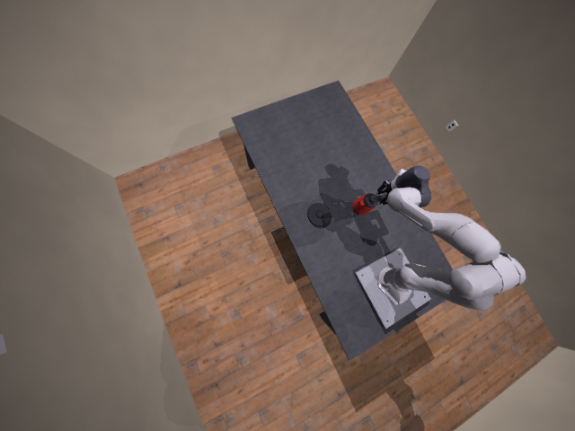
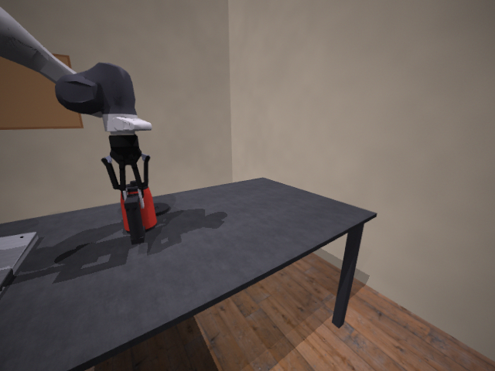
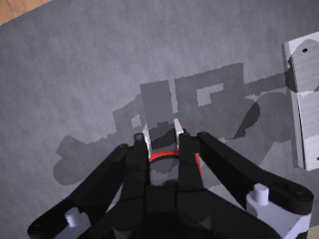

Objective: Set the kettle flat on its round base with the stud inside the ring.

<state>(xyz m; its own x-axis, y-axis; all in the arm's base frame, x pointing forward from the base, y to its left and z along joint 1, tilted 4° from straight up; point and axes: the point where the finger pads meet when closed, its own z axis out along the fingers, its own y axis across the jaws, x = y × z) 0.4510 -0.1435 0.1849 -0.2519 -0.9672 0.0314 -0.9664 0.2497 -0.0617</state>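
My gripper is now 10 mm short of the kettle, 30 mm to the right of it and 50 mm above it. Round my hand: round dark base (110 mm ahead, 310 mm to the left, 170 mm below).
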